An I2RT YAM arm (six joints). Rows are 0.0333 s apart.
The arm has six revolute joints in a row. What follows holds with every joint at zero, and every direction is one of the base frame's. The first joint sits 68 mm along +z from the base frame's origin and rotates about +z. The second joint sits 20 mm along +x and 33.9 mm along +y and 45.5 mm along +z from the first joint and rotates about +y. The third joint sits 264 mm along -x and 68.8 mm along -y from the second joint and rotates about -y. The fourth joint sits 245 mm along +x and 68.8 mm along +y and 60 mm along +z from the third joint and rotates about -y. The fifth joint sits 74 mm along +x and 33.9 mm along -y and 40.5 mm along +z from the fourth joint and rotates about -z. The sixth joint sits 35.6 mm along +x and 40.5 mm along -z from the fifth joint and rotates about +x. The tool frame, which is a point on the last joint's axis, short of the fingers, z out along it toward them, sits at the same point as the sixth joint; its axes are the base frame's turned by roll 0, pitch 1.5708 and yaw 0 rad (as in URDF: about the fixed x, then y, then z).
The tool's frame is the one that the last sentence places.
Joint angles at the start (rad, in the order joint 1, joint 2, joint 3, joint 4, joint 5, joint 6):
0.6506 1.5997 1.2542 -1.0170 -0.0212 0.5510
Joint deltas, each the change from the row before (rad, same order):
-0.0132 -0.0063 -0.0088 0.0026 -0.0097 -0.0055
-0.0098 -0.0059 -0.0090 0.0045 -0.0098 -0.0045
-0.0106 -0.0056 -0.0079 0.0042 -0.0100 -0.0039
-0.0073 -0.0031 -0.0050 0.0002 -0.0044 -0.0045
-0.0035 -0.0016 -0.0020 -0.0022 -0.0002 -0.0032
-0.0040 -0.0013 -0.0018 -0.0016 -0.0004 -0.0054
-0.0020 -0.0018 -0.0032 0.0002 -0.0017 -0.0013
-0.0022 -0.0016 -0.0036 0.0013 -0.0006 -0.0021
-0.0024 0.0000 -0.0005 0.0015 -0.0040 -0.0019
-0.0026 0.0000 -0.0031 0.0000 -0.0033 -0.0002
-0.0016 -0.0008 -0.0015 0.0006 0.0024 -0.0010
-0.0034 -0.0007 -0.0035 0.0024 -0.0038 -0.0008
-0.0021 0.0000 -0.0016 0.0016 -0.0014 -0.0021
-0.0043 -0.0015 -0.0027 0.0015 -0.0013 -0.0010
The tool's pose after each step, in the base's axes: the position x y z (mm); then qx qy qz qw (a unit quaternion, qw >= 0). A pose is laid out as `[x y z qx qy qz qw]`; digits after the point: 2 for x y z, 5 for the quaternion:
[239.97 179.07 243.07 -0.04728 0.99333 0.07074 0.07776]
[240.30 176.11 242.37 -0.04517 0.99327 0.07462 0.07615]
[240.85 173.07 241.88 -0.04238 0.99318 0.07874 0.07476]
[241.15 170.83 241.38 -0.04120 0.99327 0.07968 0.07333]
[241.16 169.58 241.22 -0.04103 0.99341 0.07883 0.07245]
[241.34 168.30 241.05 -0.04172 0.99348 0.07810 0.07183]
[241.11 167.50 240.68 -0.04144 0.99353 0.07838 0.07100]
[241.01 166.67 240.16 -0.04142 0.99356 0.07830 0.07071]
[241.40 166.26 240.07 -0.04138 0.99345 0.08009 0.07024]
[241.41 165.49 239.23 -0.04031 0.99360 0.08057 0.06817]
[241.52 164.90 239.05 -0.03989 0.99366 0.07945 0.06887]
[241.74 164.01 238.35 -0.03878 0.99366 0.08080 0.06787]
[242.02 163.52 237.95 -0.03885 0.99363 0.08125 0.06767]
[242.36 162.29 237.66 -0.03728 0.99366 0.08170 0.06768]

